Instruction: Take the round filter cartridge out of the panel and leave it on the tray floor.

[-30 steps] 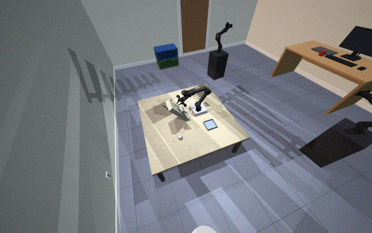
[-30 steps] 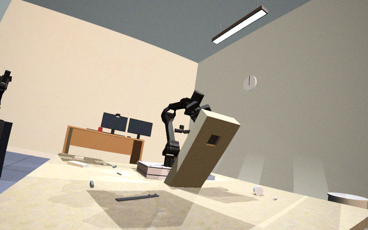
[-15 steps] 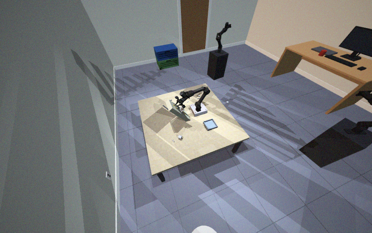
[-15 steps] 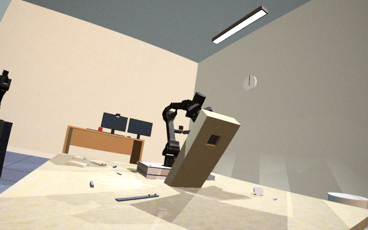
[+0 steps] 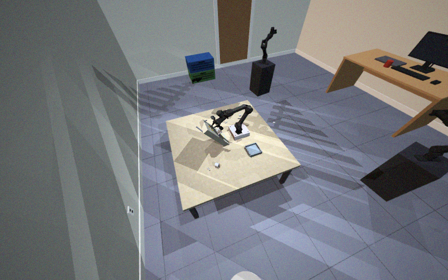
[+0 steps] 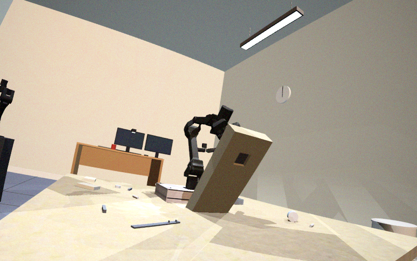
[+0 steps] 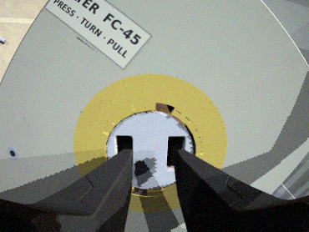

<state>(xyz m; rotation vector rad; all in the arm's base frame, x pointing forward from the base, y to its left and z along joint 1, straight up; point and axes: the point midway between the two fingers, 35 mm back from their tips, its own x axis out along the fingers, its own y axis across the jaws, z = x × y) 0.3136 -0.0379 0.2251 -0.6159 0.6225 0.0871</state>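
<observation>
Right now the round filter cartridge is 20 mm ahead of my gripper tip and 20 mm below it. Also, from my gripper tip: service panel (30 mm behind, 90 mm below); then blue-floored tray (370 mm behind, 330 mm to the left, 260 mm below).
</observation>
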